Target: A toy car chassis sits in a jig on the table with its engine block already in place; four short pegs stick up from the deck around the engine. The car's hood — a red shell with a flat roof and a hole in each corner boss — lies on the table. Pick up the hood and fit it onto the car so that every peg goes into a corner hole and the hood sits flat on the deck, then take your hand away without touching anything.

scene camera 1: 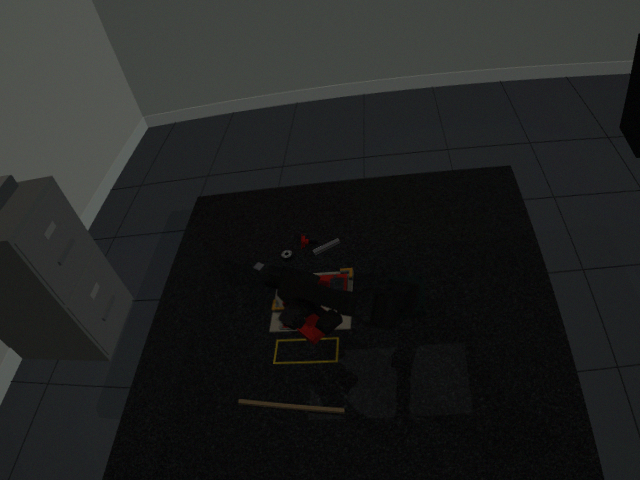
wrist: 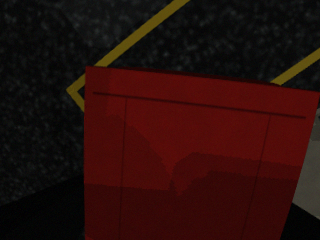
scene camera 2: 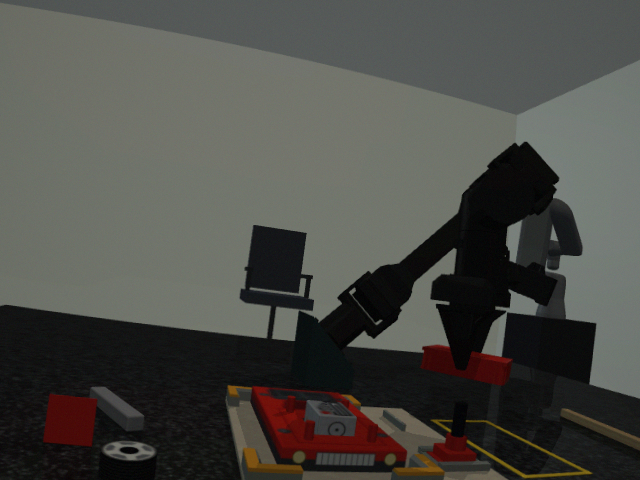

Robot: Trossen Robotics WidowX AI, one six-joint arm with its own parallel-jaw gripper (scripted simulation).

Labels:
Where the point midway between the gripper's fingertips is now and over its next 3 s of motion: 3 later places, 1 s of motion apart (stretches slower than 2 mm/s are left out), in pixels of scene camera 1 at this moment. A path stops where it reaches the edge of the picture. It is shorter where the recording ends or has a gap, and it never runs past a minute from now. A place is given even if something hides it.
My gripper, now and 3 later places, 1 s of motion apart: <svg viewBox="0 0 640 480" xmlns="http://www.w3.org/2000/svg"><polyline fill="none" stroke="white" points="316,325 306,310 297,285 298,278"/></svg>

